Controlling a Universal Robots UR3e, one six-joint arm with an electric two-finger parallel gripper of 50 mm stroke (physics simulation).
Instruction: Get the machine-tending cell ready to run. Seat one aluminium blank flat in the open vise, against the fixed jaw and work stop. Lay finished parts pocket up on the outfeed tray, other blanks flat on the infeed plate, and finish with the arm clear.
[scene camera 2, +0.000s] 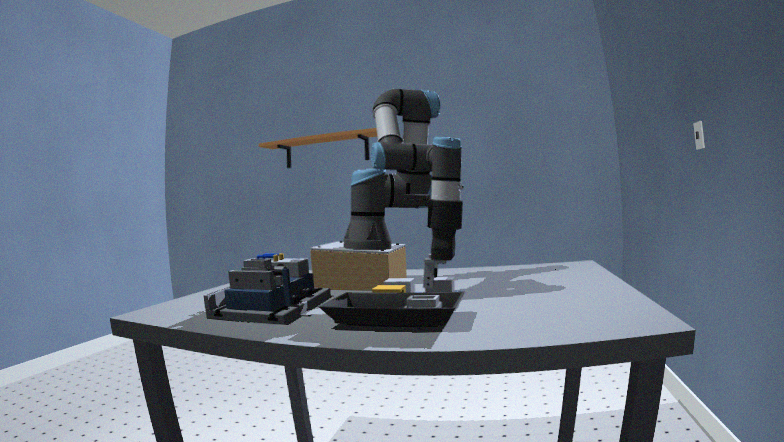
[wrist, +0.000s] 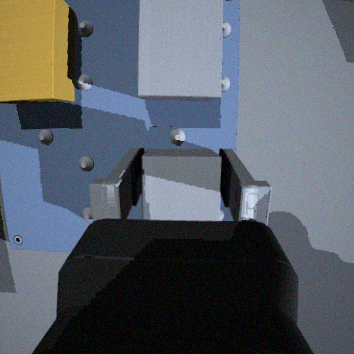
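My gripper points down and is shut on a grey aluminium blank, one finger at each side, low over the blue infeed plate. Whether the blank touches the plate is hidden. A second aluminium blank lies flat on the plate. The vise, with grey jaws on a blue body, stands at the left; the inside of its jaws is hard to see. A finished part with its pocket up lies in the black outfeed tray.
A yellow block sits on the infeed plate, left of the second blank in the wrist view. Several small round-headed pins stand on the plate. The arm's wooden base box is behind the tray, and a wall shelf is at the back.
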